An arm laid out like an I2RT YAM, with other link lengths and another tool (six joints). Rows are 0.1 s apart.
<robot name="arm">
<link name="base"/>
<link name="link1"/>
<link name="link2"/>
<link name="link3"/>
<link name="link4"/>
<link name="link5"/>
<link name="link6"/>
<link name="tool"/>
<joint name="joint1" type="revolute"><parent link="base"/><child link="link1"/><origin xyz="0 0 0.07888" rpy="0 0 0"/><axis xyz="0 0 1"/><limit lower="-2.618" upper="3.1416"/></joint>
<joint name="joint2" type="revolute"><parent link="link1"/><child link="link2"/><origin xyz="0.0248 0.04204 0.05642" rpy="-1.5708 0 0"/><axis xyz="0 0 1"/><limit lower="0" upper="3.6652"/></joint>
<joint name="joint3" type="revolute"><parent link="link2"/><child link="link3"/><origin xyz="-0.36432 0 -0.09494" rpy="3.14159 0 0"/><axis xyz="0 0 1"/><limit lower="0" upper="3.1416"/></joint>
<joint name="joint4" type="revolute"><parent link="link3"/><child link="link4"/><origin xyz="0.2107 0.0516 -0.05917" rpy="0 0 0"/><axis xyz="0 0 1"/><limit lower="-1.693" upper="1.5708"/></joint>
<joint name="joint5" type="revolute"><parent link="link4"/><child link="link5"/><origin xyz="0.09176 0.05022 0.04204" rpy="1.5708 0 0"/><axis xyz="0 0 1"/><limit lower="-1.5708" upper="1.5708"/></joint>
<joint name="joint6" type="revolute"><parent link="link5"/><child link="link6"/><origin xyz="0.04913 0 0.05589" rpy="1.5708 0 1.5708"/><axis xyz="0 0 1"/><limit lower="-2.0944" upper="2.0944"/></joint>
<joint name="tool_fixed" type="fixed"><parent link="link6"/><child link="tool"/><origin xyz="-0.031 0.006 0.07" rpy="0 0.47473 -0.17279"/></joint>
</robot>
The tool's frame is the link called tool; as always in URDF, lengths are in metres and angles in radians.
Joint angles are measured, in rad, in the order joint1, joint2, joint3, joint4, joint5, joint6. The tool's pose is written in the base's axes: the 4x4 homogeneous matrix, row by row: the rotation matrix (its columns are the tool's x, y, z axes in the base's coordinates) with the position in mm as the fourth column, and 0 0 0 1 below. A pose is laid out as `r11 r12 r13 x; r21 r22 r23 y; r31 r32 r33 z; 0 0 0 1`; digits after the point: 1 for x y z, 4 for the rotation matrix.
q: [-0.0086 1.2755 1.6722 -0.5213 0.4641 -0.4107]
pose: -0.6783 -0.3526 0.6447 298.0; -0.4533 -0.4897 -0.7448 -68.4; 0.5783 -0.7974 0.1723 563.4; 0 0 0 1
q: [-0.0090 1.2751 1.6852 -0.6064 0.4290 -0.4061]
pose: -0.6209 -0.3909 0.6795 293.1; -0.4813 -0.4940 -0.7241 -64.2; 0.6187 -0.7766 0.1186 551.0; 0 0 0 1
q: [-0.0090 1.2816 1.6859 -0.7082 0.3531 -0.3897]
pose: -0.5205 -0.4336 0.7356 289.9; -0.5432 -0.4965 -0.6770 -54.8; 0.6588 -0.7520 0.0229 529.2; 0 0 0 1
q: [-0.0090 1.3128 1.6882 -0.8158 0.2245 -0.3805]
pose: -0.3620 -0.4731 0.8032 292.3; -0.6327 -0.5081 -0.5844 -39.0; 0.6846 -0.7197 -0.1155 501.1; 0 0 0 1
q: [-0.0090 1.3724 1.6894 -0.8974 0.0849 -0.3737]
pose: -0.1878 -0.5100 0.8394 302.4; -0.7167 -0.5133 -0.4721 -22.0; 0.6716 -0.6903 -0.2691 471.7; 0 0 0 1
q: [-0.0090 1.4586 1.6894 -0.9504 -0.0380 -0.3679]
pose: -0.0270 -0.5550 0.8314 320.3; -0.7791 -0.5094 -0.3653 -7.4; 0.6263 -0.6577 -0.4186 440.6; 0 0 0 1
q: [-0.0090 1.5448 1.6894 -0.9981 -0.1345 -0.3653]
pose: 0.1057 -0.6065 0.7881 335.2; -0.8191 -0.5024 -0.2768 3.8; 0.5638 -0.6162 -0.5499 410.8; 0 0 0 1
